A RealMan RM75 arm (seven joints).
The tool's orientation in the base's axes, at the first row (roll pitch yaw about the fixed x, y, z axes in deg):
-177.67 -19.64 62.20
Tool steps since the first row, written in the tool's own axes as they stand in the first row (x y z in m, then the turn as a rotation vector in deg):
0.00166 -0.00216 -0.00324 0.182 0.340 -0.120
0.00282 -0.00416 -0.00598 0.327 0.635 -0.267
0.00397 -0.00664 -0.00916 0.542 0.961 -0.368
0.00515 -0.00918 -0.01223 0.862 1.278 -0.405
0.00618 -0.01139 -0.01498 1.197 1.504 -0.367
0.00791 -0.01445 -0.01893 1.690 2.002 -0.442
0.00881 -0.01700 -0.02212 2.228 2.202 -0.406
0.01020 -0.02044 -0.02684 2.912 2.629 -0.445
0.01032 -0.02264 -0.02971 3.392 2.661 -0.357
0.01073 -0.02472 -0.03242 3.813 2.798 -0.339
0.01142 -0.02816 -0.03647 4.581 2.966 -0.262
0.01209 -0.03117 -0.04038 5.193 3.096 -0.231
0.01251 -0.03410 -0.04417 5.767 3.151 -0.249
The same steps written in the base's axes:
-0.00158 0.00134 0.00369 0.368 -0.041 0.161
-0.00319 0.00235 0.00673 0.677 -0.100 0.337
-0.00527 0.00343 0.01021 1.049 -0.101 0.492
-0.00739 0.00459 0.01359 1.467 0.010 0.622
-0.00923 0.00558 0.01661 1.820 0.199 0.690
-0.01167 0.00717 0.02103 2.471 0.360 0.907
-0.01393 0.00807 0.02443 2.890 0.728 1.047
-0.01695 0.00929 0.02947 3.566 1.092 1.297
-0.01921 0.00949 0.03229 3.816 1.505 1.374
-0.02121 0.00991 0.03506 4.125 1.799 1.493
-0.02445 0.01077 0.03924 4.621 2.387 1.673
-0.02731 0.01146 0.04326 5.009 2.848 1.844
-0.03019 0.01194 0.04708 5.308 3.296 2.052

